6 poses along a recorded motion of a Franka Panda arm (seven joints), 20 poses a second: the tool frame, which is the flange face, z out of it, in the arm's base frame.
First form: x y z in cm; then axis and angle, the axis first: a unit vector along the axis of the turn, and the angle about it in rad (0 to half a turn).
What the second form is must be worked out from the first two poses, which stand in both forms.
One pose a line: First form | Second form
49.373 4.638 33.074 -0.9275 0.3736 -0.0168 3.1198 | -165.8 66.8 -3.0 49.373 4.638 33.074
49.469 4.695 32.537 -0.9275 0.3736 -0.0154 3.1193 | -165.8 66.8 -2.8 49.469 4.695 32.537
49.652 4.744 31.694 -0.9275 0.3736 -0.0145 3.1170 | -165.6 66.7 -2.6 49.652 4.744 31.694
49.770 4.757 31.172 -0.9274 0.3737 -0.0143 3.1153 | -165.5 66.7 -2.6 49.770 4.757 31.172
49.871 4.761 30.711 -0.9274 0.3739 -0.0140 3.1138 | -165.4 66.7 -2.5 49.871 4.761 30.711
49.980 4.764 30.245 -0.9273 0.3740 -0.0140 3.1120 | -165.3 66.7 -2.5 49.980 4.764 30.245
